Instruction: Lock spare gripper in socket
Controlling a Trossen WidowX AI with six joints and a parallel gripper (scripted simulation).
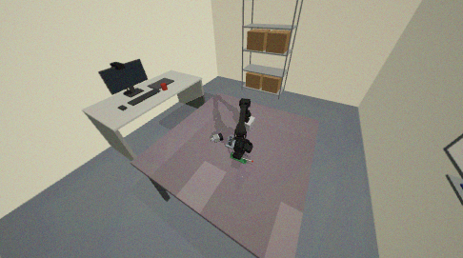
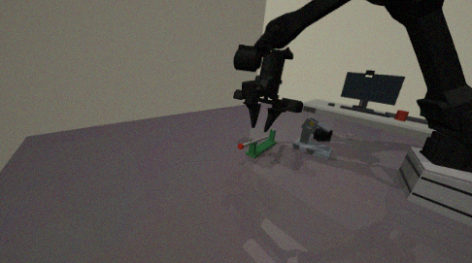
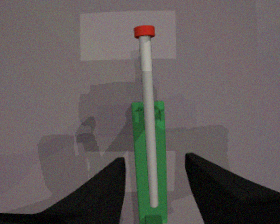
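My gripper tip is now 40 mm to the left of the green cradle and 50 mm above it. From my gripper tip the other things lie so: mount: 130 mm behind, 150 mm to the right, 20 mm below; spare gripper: 140 mm behind, 300 mm to the right, 50 mm below.
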